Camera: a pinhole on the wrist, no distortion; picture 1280 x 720 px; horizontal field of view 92.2 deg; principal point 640.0 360.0 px. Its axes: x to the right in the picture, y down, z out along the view. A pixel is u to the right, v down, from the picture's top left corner.
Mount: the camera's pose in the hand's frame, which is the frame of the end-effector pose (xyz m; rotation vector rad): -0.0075 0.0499 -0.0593 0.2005 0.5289 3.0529
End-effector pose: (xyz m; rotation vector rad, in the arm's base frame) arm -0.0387 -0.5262 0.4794 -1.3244 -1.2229 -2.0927
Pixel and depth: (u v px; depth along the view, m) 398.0 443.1 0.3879
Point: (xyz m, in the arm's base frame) 0.1124 -0.3185 0.7582
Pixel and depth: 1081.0 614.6 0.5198
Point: 0.4325 -0.1412 0.3279
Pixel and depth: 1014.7 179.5 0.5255
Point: 0.5759 -0.4278 0.5181
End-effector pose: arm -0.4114 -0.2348 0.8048 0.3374 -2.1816 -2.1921
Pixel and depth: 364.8 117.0 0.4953
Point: -0.7897 0.0160 1.1482
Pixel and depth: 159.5 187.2 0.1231
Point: -0.5345 -0.2230 0.9076
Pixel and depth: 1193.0 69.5 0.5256
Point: -0.1533 0.2256 1.3361
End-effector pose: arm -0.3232 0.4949 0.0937 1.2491 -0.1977 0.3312
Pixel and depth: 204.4 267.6 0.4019
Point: -0.0858 0.3538 0.4810
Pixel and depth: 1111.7 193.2 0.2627
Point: -0.5528 0.3541 0.2886
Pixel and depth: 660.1 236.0 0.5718
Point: -0.3831 0.1825 0.5579
